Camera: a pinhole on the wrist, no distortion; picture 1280 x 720 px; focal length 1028.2 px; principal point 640.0 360.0 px. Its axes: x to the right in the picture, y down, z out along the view. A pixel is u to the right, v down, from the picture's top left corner.
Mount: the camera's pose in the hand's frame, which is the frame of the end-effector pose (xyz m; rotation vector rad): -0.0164 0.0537 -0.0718 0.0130 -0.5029 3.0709
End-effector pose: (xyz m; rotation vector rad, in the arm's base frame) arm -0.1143 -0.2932 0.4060 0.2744 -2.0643 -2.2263
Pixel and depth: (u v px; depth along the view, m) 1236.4 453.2 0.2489
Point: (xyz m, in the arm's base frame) 0.0144 -0.1039 0.3850
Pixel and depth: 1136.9 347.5 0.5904
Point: 0.0895 0.2564 0.3411
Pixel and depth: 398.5 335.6 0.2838
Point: -0.2014 -0.1062 0.3840
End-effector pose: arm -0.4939 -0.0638 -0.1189 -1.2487 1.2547 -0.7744
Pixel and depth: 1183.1 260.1 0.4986
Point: -0.1404 0.2914 -0.0552
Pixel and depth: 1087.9 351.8 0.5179
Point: -0.1196 0.2473 -0.0180
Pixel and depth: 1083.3 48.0 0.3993
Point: -0.2087 0.2068 -0.1630
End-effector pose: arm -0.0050 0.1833 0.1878 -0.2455 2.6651 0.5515
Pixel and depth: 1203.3 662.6 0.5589
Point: 0.5008 0.1346 -0.1112
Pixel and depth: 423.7 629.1 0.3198
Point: 0.0545 0.1458 -0.0483
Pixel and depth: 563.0 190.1 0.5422
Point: 0.1438 0.3428 -0.2311
